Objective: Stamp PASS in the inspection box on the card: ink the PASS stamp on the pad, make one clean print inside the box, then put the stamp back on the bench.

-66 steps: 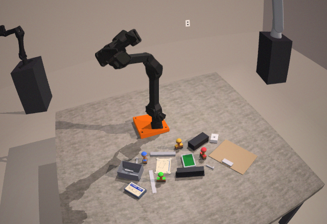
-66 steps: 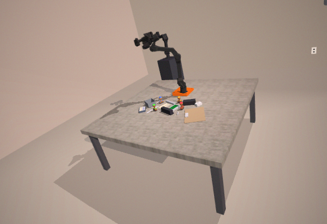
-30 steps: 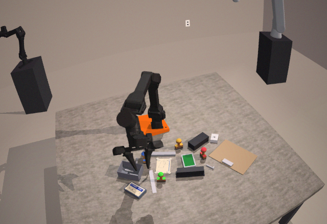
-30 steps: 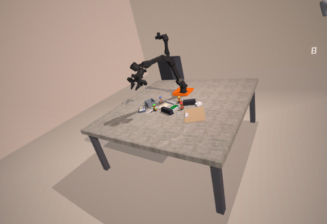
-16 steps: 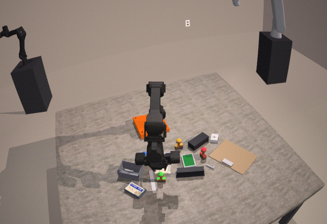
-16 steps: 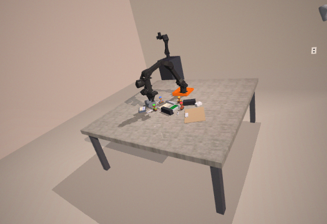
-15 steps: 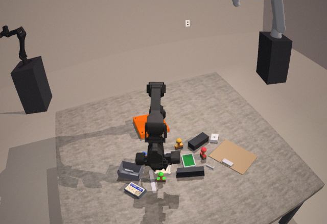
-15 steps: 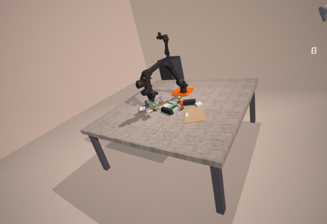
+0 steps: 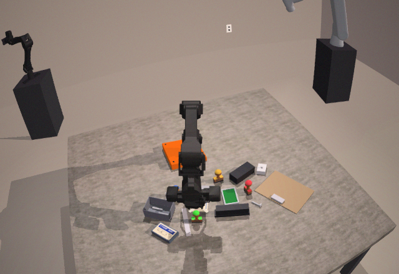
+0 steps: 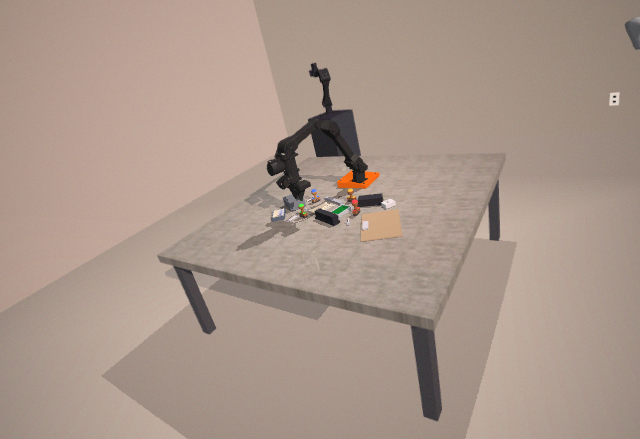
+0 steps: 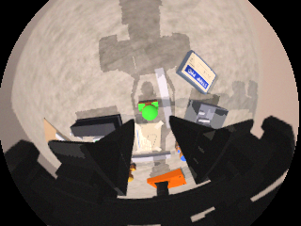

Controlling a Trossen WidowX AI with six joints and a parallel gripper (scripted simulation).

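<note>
The green-topped stamp lies 7 cm below my gripper tip. Round my gripper tip: cream card (10 cm behind, 9 cm below, 2 cm to the left); white strip (9 cm below, 4 cm to the right, 1 cm behind); blue-and-white box (13 cm to the right, 8 cm below, 4 cm ahead).
</note>
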